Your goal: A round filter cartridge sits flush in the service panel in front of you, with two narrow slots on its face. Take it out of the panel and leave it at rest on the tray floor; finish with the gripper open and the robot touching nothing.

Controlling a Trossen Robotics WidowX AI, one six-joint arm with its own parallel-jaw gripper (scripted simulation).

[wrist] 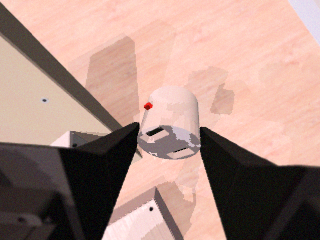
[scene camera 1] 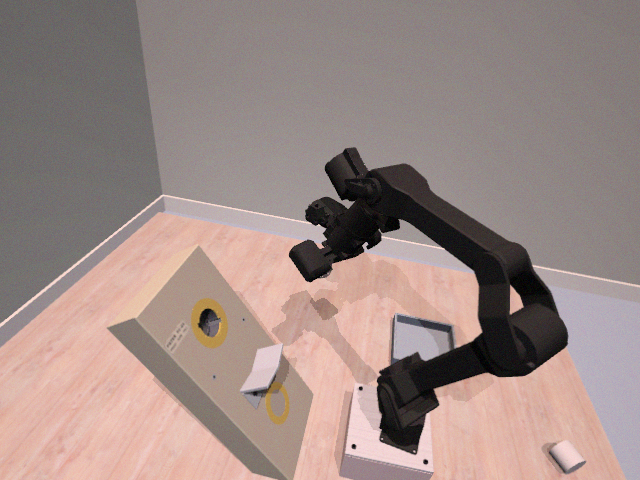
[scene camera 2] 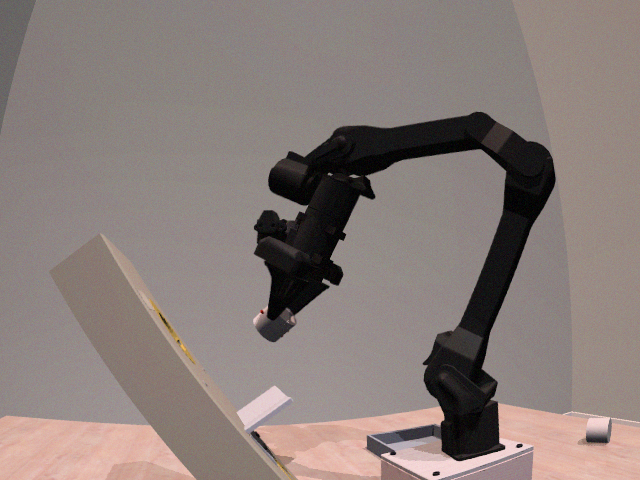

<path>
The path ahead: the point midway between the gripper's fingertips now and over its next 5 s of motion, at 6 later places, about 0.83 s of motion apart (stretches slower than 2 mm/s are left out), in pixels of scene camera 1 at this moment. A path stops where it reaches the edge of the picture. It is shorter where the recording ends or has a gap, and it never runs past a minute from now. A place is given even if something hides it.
My gripper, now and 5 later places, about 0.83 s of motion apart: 318, 267; 363, 255; 404, 283; 432, 319; 426, 337; 433, 316
</path>
